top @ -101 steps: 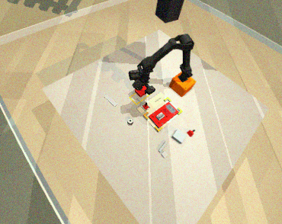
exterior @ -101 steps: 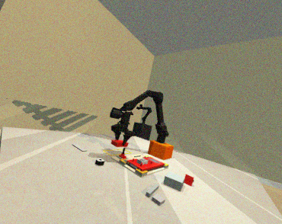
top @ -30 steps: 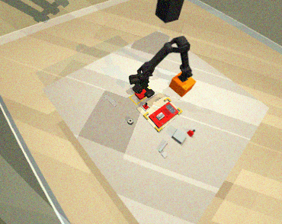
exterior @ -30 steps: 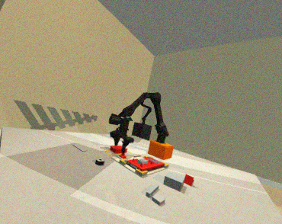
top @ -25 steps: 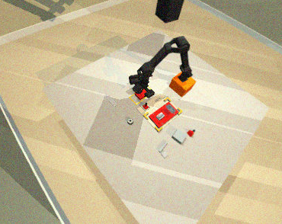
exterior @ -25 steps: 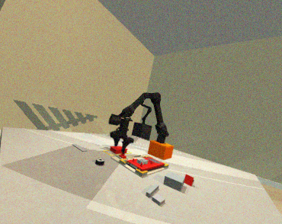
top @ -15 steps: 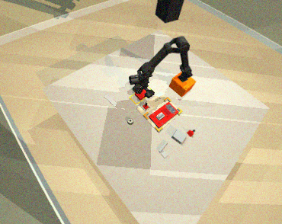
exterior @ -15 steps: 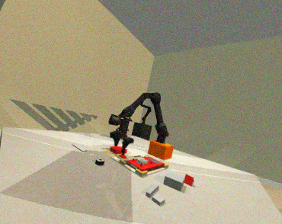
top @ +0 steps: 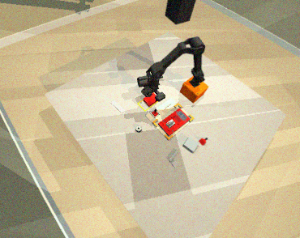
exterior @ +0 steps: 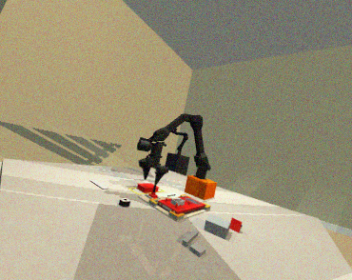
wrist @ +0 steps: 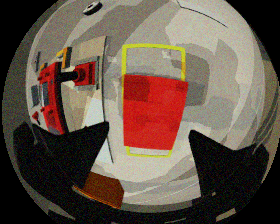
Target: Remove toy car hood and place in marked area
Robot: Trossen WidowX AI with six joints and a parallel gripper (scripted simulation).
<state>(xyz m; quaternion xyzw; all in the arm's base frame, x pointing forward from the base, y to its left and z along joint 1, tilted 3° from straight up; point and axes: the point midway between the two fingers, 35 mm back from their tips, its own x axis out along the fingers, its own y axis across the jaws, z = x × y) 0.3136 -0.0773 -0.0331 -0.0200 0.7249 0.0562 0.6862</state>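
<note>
The red hood is 3 cm below my gripper tip. The rest, counted from my gripper tip: black-and-white wheel 20 cm ahead, 15 cm to the left, 3 cm below.
</note>
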